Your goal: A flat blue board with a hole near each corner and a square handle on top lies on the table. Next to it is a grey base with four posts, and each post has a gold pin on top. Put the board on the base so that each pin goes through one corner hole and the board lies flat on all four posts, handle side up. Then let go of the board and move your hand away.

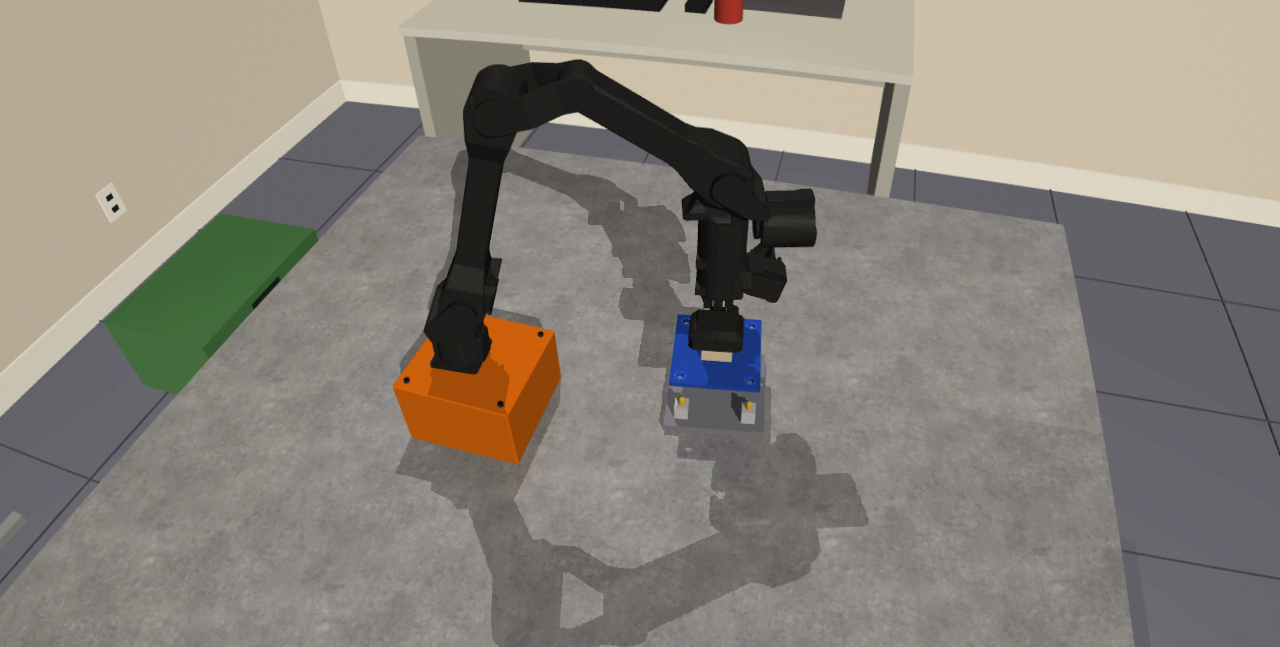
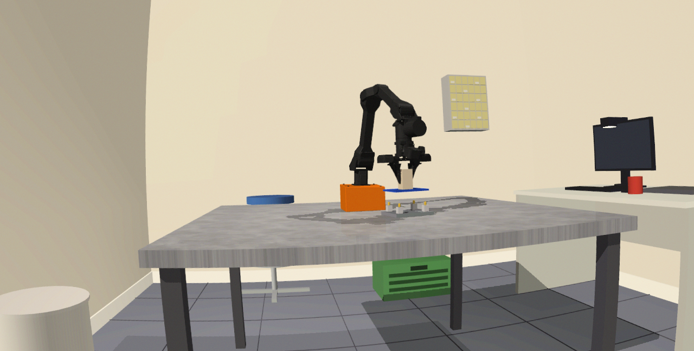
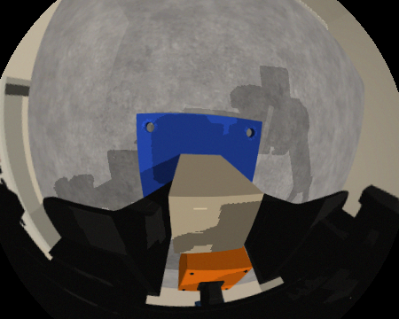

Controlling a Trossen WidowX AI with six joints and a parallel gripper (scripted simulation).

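Right now the grey base is 100 mm below my gripper tip. Also, from my gripper tip: blue board (right at my gripper tip).
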